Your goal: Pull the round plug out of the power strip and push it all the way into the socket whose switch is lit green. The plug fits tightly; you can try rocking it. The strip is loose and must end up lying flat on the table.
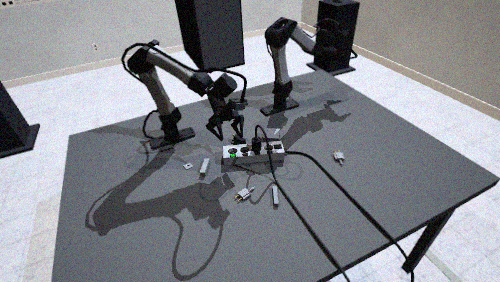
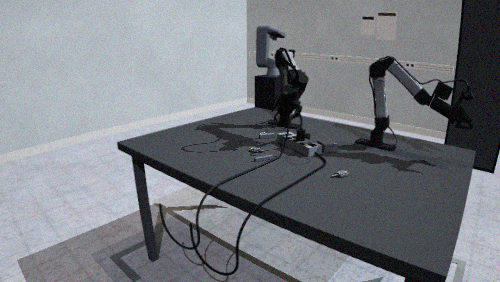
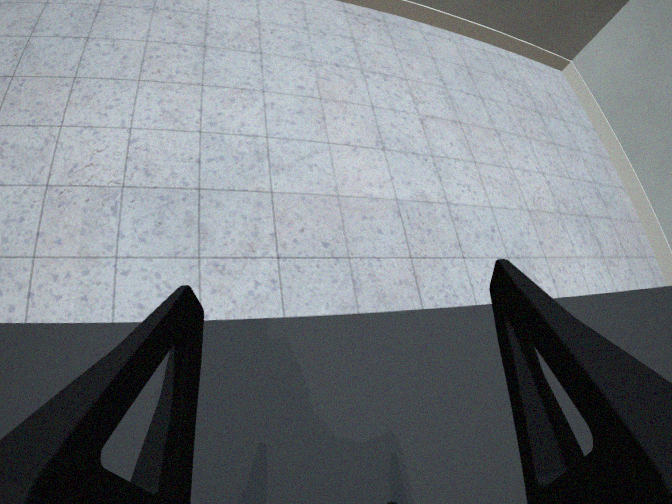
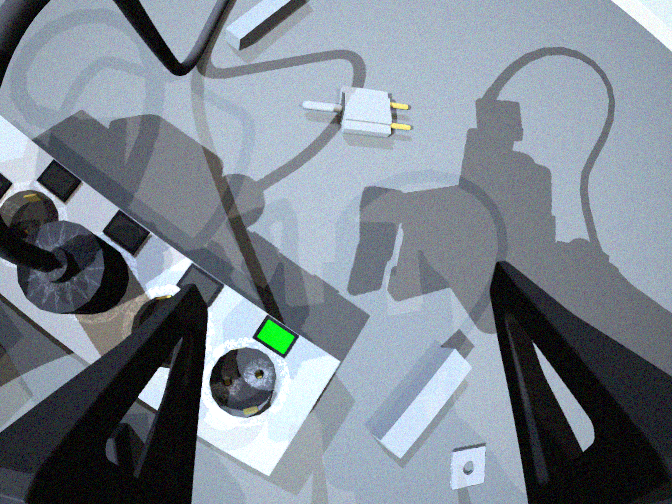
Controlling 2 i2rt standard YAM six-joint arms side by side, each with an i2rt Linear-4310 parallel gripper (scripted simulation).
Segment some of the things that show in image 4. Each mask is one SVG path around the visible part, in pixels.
My right gripper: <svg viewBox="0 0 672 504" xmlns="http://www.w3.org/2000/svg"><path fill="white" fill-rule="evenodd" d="M195 284L186 284L121 343L0 432L0 504L192 503L195 452L208 327L208 307ZM174 349L164 394L132 475L108 460L105 451L106 442L145 386ZM498 261L495 265L490 285L490 298L515 422L528 504L672 504L672 376L571 313L510 263ZM533 342L592 422L594 442L584 452L546 380Z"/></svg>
A black round plug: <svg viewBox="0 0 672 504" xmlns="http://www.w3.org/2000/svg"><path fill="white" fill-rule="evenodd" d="M32 232L25 242L33 244L44 251L46 255L45 263L41 268L35 270L16 265L18 283L26 299L40 310L55 314L97 314L106 312L119 303L126 293L129 274L127 263L118 250L81 224L65 220L46 223Z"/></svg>
